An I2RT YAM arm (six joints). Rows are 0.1 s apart.
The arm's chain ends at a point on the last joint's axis. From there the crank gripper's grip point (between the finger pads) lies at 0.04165 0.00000 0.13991 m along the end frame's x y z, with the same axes.
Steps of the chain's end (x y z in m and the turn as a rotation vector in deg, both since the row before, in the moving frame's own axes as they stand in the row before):
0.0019, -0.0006, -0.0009, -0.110, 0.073, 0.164
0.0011, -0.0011, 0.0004, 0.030, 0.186, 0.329
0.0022, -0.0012, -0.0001, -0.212, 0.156, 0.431
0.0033, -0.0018, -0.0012, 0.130, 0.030, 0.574
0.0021, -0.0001, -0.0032, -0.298, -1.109, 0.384
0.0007, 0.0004, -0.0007, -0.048, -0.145, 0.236
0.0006, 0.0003, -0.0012, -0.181, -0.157, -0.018
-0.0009, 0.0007, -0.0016, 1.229, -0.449, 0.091
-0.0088, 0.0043, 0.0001, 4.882, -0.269, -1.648
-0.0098, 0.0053, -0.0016, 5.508, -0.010, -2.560
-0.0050, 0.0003, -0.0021, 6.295, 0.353, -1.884
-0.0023, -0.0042, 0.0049, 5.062, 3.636, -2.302
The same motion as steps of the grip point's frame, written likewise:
0.0021, -0.0002, -0.0010, -0.110, 0.073, 0.164
0.0016, -0.0009, 0.0003, 0.030, 0.186, 0.329
0.0026, -0.0004, -0.0002, -0.212, 0.156, 0.431
0.0034, -0.0017, -0.0012, 0.130, 0.030, 0.574
-0.0006, 0.0009, -0.0024, -0.298, -1.109, 0.384
0.0003, 0.0007, -0.0006, -0.048, -0.145, 0.236
0.0002, 0.0007, -0.0011, -0.181, -0.157, -0.018
-0.0020, -0.0022, -0.0013, 1.229, -0.449, 0.091
-0.0096, -0.0088, -0.0003, 4.882, -0.269, -1.648
-0.0102, -0.0100, -0.0023, 5.508, -0.010, -2.560
-0.0044, -0.0164, -0.0033, 6.295, 0.353, -1.884
0.0062, -0.0183, 0.0014, 5.062, 3.636, -2.302

